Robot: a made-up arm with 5 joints.
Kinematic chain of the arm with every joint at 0, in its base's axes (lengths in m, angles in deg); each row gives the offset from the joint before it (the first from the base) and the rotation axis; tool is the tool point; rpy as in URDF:
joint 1: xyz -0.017 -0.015 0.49 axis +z
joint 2: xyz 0.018 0.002 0 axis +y
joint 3: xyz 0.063 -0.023 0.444 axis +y
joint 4: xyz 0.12 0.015 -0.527 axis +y
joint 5: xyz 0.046 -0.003 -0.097 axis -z
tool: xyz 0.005 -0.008 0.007 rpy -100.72 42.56 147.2
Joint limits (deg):
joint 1: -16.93..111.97
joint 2: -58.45..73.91
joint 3: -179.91..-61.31
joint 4: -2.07..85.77
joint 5: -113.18..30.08
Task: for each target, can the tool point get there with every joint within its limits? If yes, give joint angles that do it. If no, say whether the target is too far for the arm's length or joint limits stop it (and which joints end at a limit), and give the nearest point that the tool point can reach.
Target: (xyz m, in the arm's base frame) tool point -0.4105 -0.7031 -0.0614
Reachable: no: joint limits stop it (at a limit: joint 1, joint 2, joint 3, joint 4) | nearest point 0.3300 -0.1398 -0.0218 | short by 0.931 m
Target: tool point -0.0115 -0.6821 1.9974
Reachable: no: too far | nearest point -0.0134 -0.4499 1.4866 | short by 0.561 m
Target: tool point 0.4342 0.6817 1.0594
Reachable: yes | joints 58.07 16.61 -108.48 18.99 -22.33
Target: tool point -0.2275 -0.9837 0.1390
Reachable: no: joint limits stop it (at a limit: joint 2, joint 3, joint 4) | nearest point -0.2176 -0.9382 0.9465 | short by 0.809 m
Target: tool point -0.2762 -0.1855 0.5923
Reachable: no: joint limits stop it (at a limit: joint 1, joint 2, joint 3, joint 4, joint 5) | nearest point -0.0770 0.1370 1.0959 | short by 0.630 m
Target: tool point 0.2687 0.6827 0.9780
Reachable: yes | joints 68.33 3.80 -86.47 25.71 -64.99
